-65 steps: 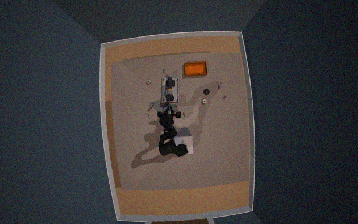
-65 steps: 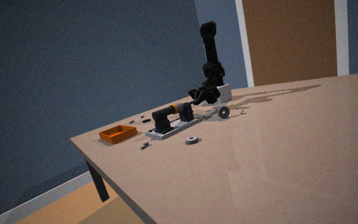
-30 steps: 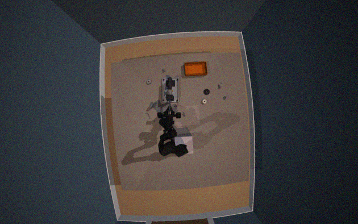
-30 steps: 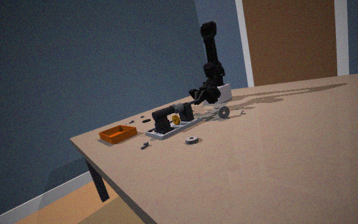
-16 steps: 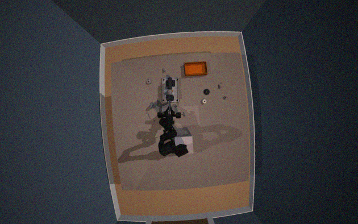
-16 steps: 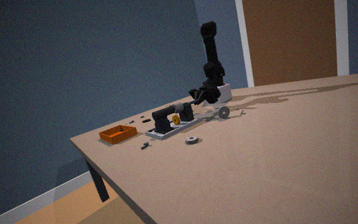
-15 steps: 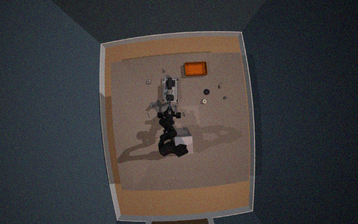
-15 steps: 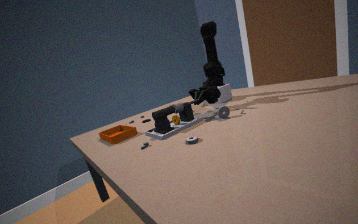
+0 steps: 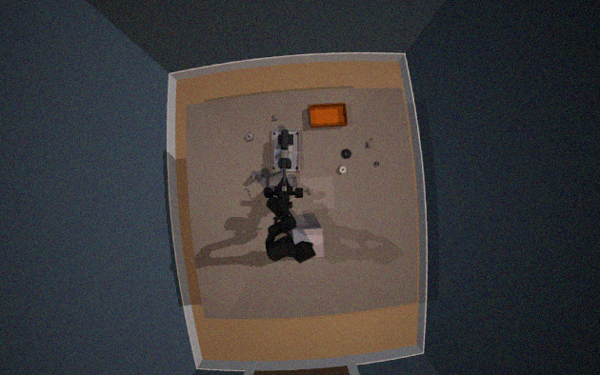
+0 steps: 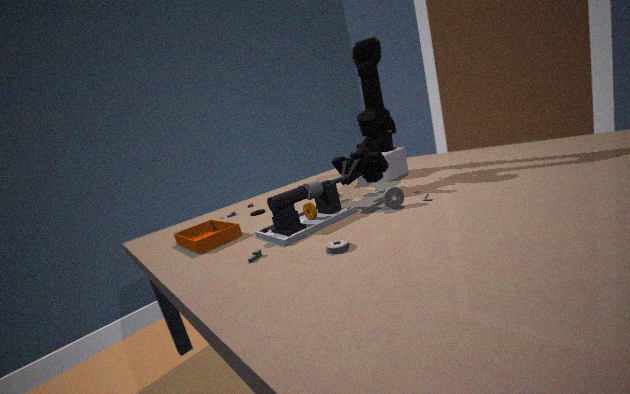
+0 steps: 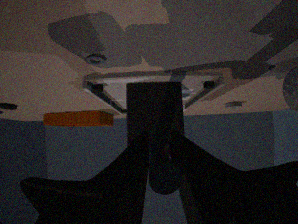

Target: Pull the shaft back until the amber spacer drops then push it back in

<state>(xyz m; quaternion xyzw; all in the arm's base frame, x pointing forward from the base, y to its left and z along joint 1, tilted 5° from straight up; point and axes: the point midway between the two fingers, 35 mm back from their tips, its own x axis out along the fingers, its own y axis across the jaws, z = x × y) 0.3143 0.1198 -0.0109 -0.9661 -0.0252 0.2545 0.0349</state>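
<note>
The grey spacer lies 12 cm ahead of my gripper tip and 2 cm above it. Also, from my gripper tip: amber spacer: 14 cm ahead, 3 cm below; orange tray: 36 cm ahead, 22 cm to the right, 5 cm below.
</note>
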